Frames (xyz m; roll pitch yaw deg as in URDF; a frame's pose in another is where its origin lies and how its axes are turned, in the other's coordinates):
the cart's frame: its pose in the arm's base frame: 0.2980 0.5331 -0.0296 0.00 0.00 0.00
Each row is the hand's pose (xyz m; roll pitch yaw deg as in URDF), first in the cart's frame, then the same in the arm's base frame.
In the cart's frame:
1: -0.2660 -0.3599 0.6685 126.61 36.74 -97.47
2: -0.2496 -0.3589 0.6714 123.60 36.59 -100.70
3: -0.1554 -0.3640 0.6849 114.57 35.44 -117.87
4: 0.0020 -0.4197 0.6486 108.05 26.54 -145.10
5: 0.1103 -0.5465 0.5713 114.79 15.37 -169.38
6: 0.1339 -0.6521 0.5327 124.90 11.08 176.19
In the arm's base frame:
1: 0.0320 0.1732 0.6389 126.61 36.74 -97.47
2: 0.0484 0.1742 0.6418 123.60 36.59 -100.70
3: 0.1426 0.1691 0.6553 114.57 35.44 -117.87
4: 0.3000 0.1134 0.6190 108.05 26.54 -145.10
5: 0.4083 -0.0134 0.5417 114.79 15.37 -169.38
6: 0.4319 -0.1190 0.5031 124.90 11.08 176.19

